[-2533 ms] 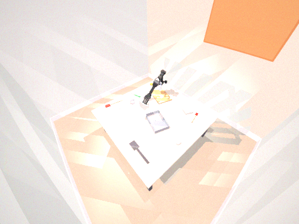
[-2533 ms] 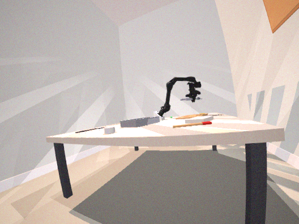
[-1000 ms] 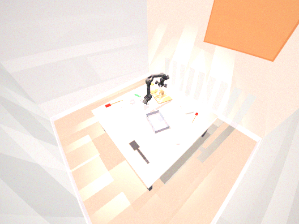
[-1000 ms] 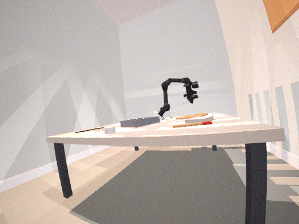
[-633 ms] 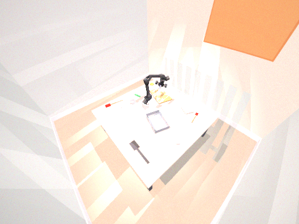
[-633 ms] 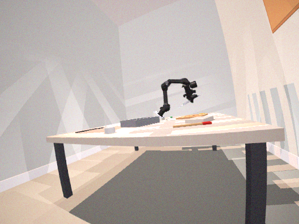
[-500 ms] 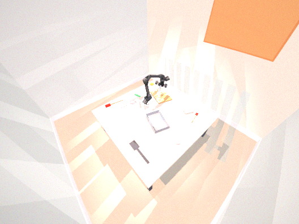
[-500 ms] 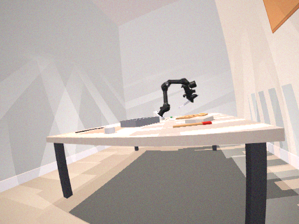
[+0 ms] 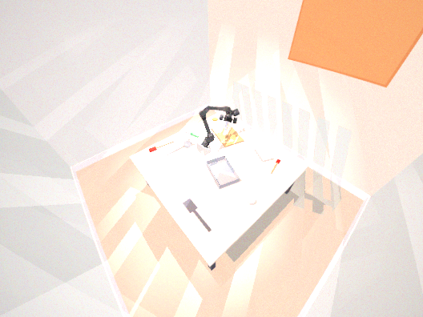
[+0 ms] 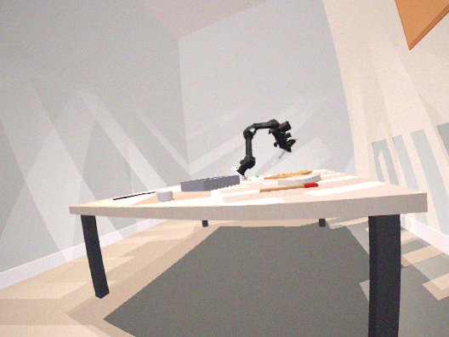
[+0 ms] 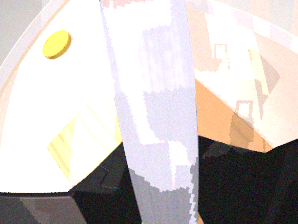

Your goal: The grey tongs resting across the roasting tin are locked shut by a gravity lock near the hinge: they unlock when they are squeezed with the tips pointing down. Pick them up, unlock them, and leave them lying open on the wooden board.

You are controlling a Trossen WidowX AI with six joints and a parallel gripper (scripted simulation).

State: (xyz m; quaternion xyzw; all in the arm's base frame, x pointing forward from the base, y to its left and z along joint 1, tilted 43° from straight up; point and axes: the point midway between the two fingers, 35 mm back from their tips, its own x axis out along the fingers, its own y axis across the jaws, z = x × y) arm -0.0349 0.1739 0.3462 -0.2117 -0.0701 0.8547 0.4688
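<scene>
Now: the wooden board 160 mm below my gripper tip, 30 mm ahead of it and 20 mm to the right of it. Round my gripper tip: green object 320 mm to the right, 260 mm behind, 160 mm below; then red-tipped stick 680 mm ahead, 160 mm below, 10 mm to the left; then grey roasting tin 450 mm to the right, 400 mm ahead, 140 mm below.
</scene>
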